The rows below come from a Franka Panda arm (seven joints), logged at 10 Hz.
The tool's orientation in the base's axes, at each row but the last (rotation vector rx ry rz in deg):
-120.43 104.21 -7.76
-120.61 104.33 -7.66
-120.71 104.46 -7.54
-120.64 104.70 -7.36
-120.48 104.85 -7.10
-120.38 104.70 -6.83
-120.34 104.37 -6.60
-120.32 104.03 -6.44
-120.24 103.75 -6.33
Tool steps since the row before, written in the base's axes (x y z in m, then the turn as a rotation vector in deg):
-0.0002 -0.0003 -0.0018 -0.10 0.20 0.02
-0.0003 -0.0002 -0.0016 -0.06 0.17 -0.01
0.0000 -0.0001 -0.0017 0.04 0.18 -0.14
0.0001 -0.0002 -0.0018 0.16 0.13 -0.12
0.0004 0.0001 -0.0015 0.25 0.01 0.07
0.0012 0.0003 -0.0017 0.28 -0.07 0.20
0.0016 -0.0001 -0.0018 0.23 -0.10 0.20
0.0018 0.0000 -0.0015 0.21 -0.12 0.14
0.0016 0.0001 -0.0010 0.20 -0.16 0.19
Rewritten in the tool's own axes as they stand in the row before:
0.0005 0.0008 0.0016 -0.21 0.07 -0.01
0.0004 0.0008 0.0014 -0.17 0.04 0.03
0.0004 0.0006 0.0016 -0.15 -0.01 0.18
0.0005 0.0005 0.0017 -0.08 -0.13 0.19
0.0002 0.0001 0.0015 0.02 -0.26 0.01
0.0002 -0.0006 0.0020 0.08 -0.32 -0.12
0.0007 -0.0009 0.0021 0.10 -0.27 -0.14
0.0006 -0.0012 0.0019 0.13 -0.23 -0.10
0.0004 -0.0012 0.0014 0.16 -0.23 -0.15

